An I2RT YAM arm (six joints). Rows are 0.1 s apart.
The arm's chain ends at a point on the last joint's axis. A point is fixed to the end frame.
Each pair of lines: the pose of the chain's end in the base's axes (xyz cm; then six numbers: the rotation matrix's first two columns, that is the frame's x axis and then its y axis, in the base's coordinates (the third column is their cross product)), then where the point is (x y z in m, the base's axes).
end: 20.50 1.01 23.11 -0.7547 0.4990 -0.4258 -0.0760 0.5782 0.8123
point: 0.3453 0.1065 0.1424
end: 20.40 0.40 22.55 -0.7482 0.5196 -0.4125 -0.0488 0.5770 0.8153
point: 0.3453 0.0971 0.1349
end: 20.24 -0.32 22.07 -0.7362 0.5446 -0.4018 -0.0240 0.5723 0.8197
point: 0.3456 0.0863 0.1294
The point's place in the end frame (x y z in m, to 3 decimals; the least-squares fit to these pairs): -0.020 -0.027 0.189
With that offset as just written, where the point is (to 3 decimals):
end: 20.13 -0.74 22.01 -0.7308 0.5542 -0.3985 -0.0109 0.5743 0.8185
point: 0.345 0.080 0.128
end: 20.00 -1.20 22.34 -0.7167 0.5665 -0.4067 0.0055 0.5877 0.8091
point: 0.346 0.070 0.129
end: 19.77 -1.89 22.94 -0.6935 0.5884 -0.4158 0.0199 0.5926 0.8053
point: 0.347 0.057 0.136
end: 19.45 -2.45 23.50 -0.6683 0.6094 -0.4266 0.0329 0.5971 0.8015
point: 0.347 0.046 0.143
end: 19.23 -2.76 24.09 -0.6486 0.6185 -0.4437 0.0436 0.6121 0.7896
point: 0.348 0.037 0.148
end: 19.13 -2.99 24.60 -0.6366 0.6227 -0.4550 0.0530 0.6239 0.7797
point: 0.348 0.030 0.153
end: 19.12 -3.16 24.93 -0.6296 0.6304 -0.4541 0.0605 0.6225 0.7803
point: 0.349 0.027 0.156
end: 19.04 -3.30 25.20 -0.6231 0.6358 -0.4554 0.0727 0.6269 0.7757
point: 0.348 0.022 0.158
